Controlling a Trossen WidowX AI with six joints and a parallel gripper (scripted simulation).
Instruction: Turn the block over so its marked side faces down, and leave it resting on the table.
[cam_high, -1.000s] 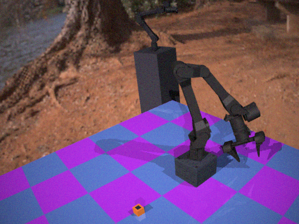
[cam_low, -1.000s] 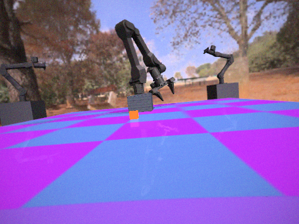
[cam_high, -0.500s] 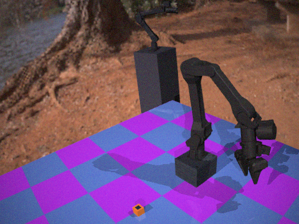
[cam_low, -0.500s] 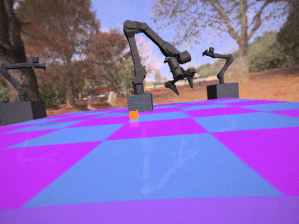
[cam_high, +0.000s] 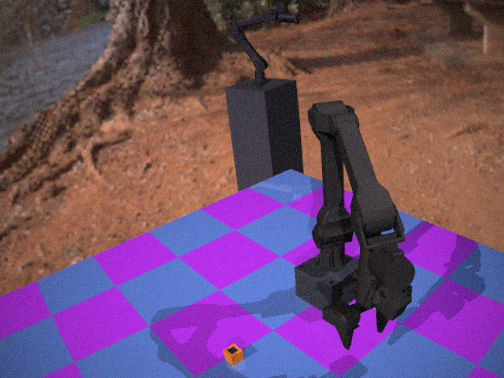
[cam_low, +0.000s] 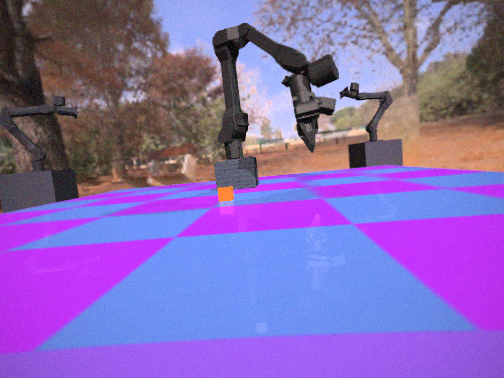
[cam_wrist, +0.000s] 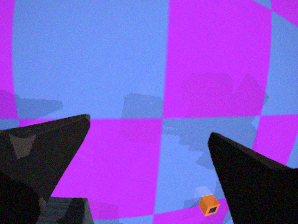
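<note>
Now: gripper tip 12 cm short of the orange block, 25 cm to the left of it and 8 cm above it.
</note>
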